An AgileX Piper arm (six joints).
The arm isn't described. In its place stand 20 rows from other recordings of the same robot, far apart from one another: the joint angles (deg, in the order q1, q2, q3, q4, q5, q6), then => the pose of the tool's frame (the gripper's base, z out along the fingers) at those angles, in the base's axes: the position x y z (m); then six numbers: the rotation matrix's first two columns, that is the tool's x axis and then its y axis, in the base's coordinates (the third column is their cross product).
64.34, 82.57, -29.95, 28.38, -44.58, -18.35 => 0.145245, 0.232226, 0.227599, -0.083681, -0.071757, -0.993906, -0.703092, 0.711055, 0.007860
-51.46, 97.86, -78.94, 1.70, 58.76, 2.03 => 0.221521, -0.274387, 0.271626, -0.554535, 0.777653, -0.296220, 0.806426, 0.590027, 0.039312
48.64, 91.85, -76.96, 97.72, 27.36, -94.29 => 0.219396, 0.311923, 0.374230, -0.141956, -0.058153, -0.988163, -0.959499, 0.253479, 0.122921
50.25, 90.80, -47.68, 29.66, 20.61, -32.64 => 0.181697, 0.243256, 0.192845, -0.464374, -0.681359, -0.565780, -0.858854, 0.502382, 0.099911
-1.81, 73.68, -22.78, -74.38, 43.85, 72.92 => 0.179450, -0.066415, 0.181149, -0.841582, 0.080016, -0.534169, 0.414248, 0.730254, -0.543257
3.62, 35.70, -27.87, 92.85, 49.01, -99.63 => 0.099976, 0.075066, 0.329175, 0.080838, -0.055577, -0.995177, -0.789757, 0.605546, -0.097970
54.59, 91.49, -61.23, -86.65, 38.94, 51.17 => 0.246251, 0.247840, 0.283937, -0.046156, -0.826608, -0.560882, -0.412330, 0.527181, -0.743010
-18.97, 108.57, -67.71, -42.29, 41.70, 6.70 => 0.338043, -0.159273, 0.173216, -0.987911, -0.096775, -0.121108, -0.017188, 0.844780, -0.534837
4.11, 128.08, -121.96, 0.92, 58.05, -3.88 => 0.500956, 0.037240, 0.260405, -0.850331, -0.120435, -0.512282, -0.129184, 0.991445, -0.018654
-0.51, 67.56, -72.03, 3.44, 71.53, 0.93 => 0.214260, 0.003272, 0.381442, -0.883257, 0.043072, -0.466906, 0.013355, 0.997679, 0.066773
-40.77, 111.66, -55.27, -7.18, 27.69, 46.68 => 0.247420, -0.220320, 0.099831, -0.139395, 0.973050, -0.183692, 0.984368, 0.156330, 0.081120
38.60, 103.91, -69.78, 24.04, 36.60, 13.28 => 0.279119, 0.251099, 0.206114, -0.961488, -0.091829, -0.259052, -0.199231, 0.882149, 0.426755
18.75, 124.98, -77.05, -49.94, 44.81, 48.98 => 0.405204, 0.085712, 0.103351, -0.927960, -0.178560, -0.327120, -0.000630, 0.878497, -0.477747
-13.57, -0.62, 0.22, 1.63, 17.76, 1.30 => 0.052344, -0.011822, 0.184554, -0.196503, 0.098620, -0.975531, 0.236457, 0.970331, 0.050464
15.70, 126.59, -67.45, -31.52, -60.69, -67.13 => 0.417129, 0.160342, 0.139892, 0.679859, -0.728103, -0.087507, -0.031320, 0.090389, -0.995414
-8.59, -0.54, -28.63, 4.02, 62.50, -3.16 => -0.006709, 0.006736, 0.274939, -0.470437, 0.048138, -0.881120, 0.084262, 0.996399, 0.009448
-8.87, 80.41, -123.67, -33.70, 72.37, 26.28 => 0.203784, -0.080504, 0.582144, -0.180913, 0.248546, -0.951575, 0.688591, 0.722836, 0.057886
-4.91, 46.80, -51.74, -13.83, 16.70, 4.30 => 0.167111, -0.020630, 0.410249, -0.132000, -0.144743, -0.980625, 0.134482, 0.977520, -0.162387
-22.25, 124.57, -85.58, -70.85, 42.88, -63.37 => 0.400040, -0.226862, 0.157536, -0.081347, -0.618793, 0.781331, -0.975710, -0.110540, -0.189130
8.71, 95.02, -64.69, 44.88, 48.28, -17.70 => 0.322261, 0.097858, 0.244103, -0.951142, 0.088914, -0.295675, -0.102907, 0.811589, 0.575095
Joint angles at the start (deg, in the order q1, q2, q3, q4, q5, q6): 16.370 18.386 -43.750 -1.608 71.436 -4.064
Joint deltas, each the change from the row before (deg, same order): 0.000 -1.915 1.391 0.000 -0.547 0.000; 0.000 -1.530 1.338 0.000 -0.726 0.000; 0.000 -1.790 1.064 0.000 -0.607 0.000; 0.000 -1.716 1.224 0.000 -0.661 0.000; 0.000 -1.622 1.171 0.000 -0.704 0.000; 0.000 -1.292 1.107 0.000 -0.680 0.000; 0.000 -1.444 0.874 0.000 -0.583 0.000; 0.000 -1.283 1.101 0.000 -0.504 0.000; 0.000 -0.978 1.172 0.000 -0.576 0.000; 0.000 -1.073 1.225 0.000 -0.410 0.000
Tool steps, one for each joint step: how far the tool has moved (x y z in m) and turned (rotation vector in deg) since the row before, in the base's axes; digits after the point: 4 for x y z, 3 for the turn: -0.0041 -0.0012 -0.0055 0.294 -1.030 0.013; -0.0025 -0.0007 -0.0052 0.249 -0.883 0.017; -0.0037 -0.0011 -0.0040 0.367 -1.281 0.015; -0.0030 -0.0009 -0.0048 0.315 -1.109 0.016; -0.0026 -0.0007 -0.0046 0.315 -1.111 0.017; -0.0015 -0.0004 -0.0044 0.234 -0.833 0.016; -0.0024 -0.0007 -0.0034 0.316 -1.109 0.014; -0.0014 -0.0004 -0.0046 0.186 -0.660 0.012; -0.0002 -0.0001 -0.0049 0.099 -0.369 0.013; -0.0005 -0.0001 -0.0054 0.067 -0.249 0.010
